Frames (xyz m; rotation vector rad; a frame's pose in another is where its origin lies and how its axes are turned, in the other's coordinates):
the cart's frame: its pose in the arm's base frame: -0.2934 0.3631 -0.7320 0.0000 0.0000 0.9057
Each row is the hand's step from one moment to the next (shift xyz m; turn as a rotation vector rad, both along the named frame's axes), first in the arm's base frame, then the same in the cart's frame.
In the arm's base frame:
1: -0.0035 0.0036 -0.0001 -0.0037 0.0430 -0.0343
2: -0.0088 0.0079 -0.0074 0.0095 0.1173 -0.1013
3: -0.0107 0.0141 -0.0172 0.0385 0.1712 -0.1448
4: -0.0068 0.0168 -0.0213 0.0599 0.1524 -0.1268
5: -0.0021 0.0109 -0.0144 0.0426 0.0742 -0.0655
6: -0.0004 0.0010 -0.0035 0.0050 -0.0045 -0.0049
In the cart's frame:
1: 0.0007 0.0050 -0.0001 0.0316 0.0294 -0.0343
2: 0.0008 0.0118 -0.0074 0.0982 0.0649 -0.1013
3: 0.0045 0.0171 -0.0172 0.1585 0.0754 -0.1448
4: 0.0090 0.0157 -0.0213 0.1569 0.0469 -0.1268
5: 0.0073 0.0084 -0.0144 0.0847 0.0123 -0.0655
6: 0.0005 0.0009 -0.0035 -0.0005 -0.0067 -0.0049

